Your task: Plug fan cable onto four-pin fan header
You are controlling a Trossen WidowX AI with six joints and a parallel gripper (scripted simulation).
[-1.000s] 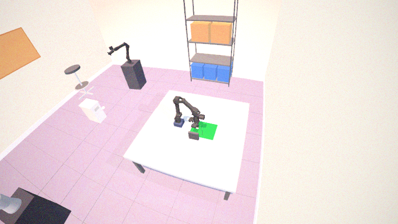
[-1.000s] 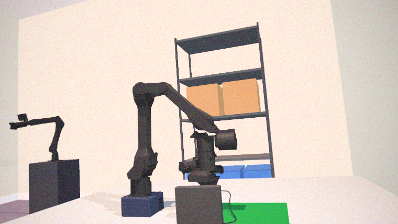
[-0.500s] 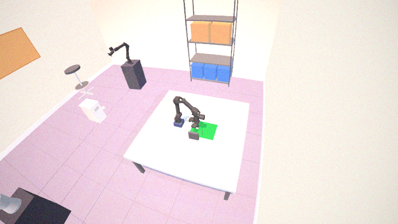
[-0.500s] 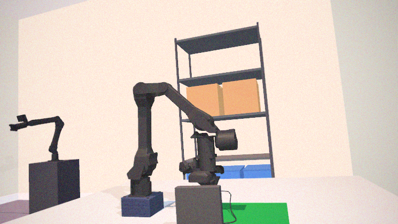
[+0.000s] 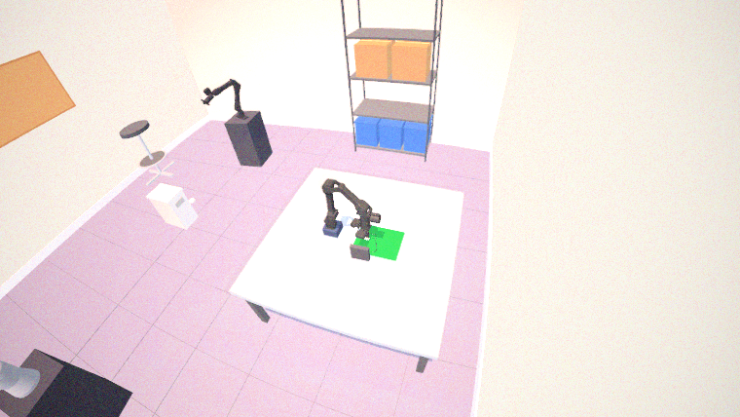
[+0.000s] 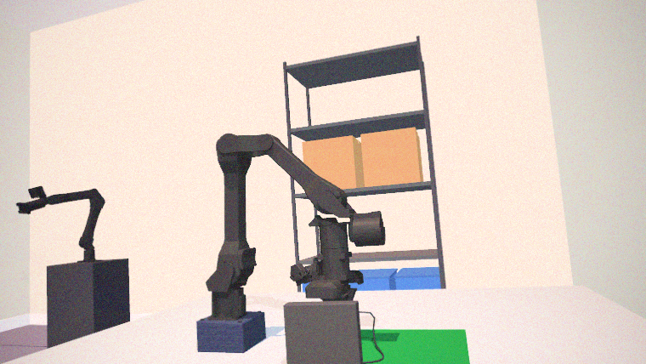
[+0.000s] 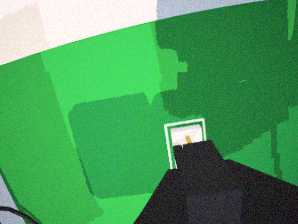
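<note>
Right now my gripper tip is 40 mm above the white four-pin header and 10 mm short of it. The rest, counted from my gripper tip: green board: 90 mm ahead, 50 mm below, 10 mm to the right; then dark fan plug: 10 mm ahead, 10 mm above; then dark grey fan: 150 mm to the right, 20 mm above.
</note>
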